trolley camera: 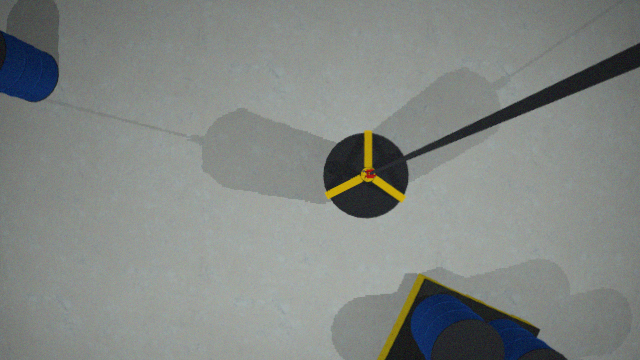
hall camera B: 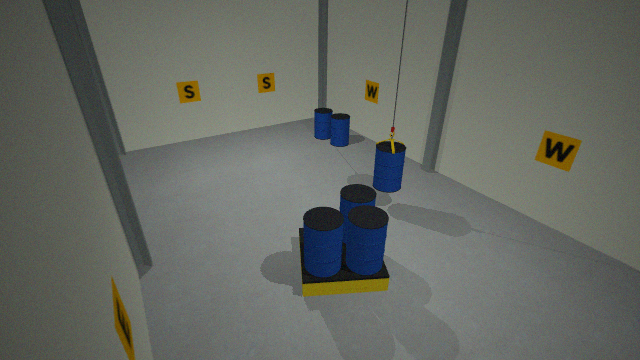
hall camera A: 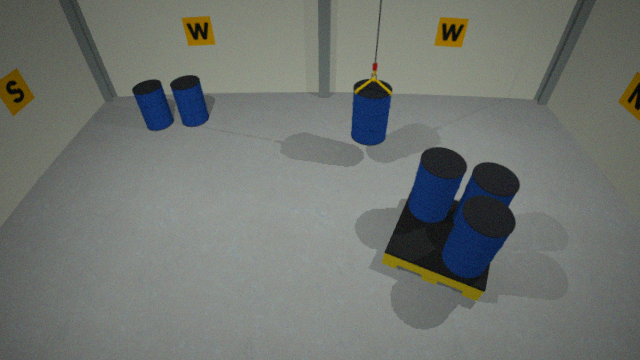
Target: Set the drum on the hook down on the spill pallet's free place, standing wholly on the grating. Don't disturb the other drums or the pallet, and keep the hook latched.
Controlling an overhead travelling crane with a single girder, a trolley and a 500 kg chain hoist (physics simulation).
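Note:
The hook (hall camera A: 374,75) (hall camera B: 392,135) (trolley camera: 368,174) carries a blue drum (hall camera A: 370,119) (hall camera B: 388,169) (trolley camera: 366,204) by a yellow three-armed clamp. The drum hangs upright above the floor, apart from the pallet. The hook latch is too small to tell. The spill pallet (hall camera A: 431,276) (hall camera B: 345,287) (trolley camera: 404,316) has a yellow rim and dark grating. Three upright drums stand on it: one (hall camera A: 434,192) (hall camera B: 357,195) (trolley camera: 442,320), a second (hall camera A: 495,182) (hall camera B: 366,245) (trolley camera: 517,337) and a third (hall camera A: 475,242) (hall camera B: 322,247). The free place (hall camera A: 416,242) is at the near left corner in hall camera A, largely hidden in hall camera B.
Two other blue drums stand near the S-W corner, one (hall camera A: 153,107) (hall camera B: 323,124) beside the other (hall camera A: 190,102) (hall camera B: 340,131). Part of a drum (trolley camera: 30,70) shows at the trolley view's left edge. Grey columns stand along the walls, one (hall camera A: 324,47) (hall camera B: 442,95) behind the hanging drum.

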